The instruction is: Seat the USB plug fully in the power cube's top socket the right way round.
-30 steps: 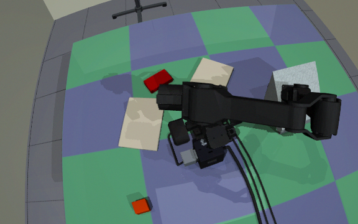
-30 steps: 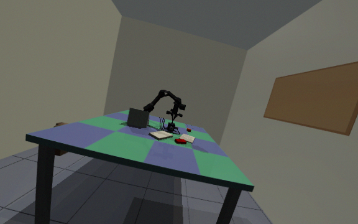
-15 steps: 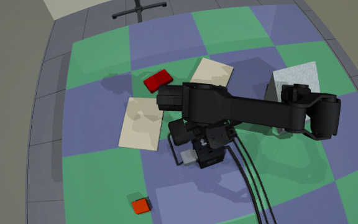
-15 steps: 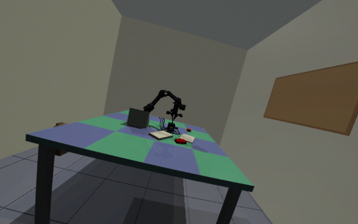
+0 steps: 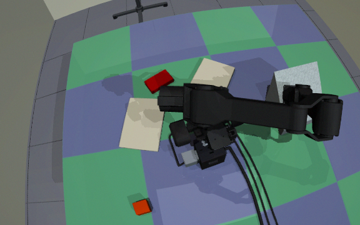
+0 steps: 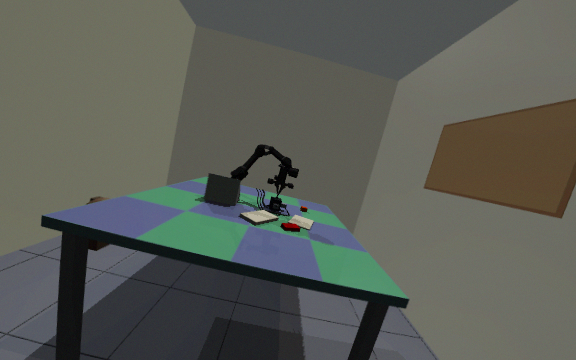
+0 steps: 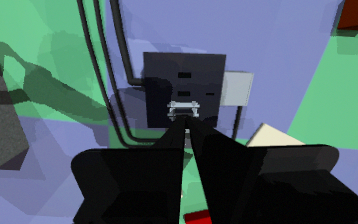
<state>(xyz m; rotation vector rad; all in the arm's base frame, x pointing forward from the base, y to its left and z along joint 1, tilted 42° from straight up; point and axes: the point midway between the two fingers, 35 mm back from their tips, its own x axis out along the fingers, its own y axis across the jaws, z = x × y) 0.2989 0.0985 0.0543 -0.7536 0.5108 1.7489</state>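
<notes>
The grey USB plug lies 20 mm below my gripper tip. Round my gripper tip: red block (290 mm to the right, 150 mm ahead, 100 mm below); then orange block (220 mm ahead, 180 mm to the left, 100 mm below); then metal-framed socket (40 mm below).
</notes>
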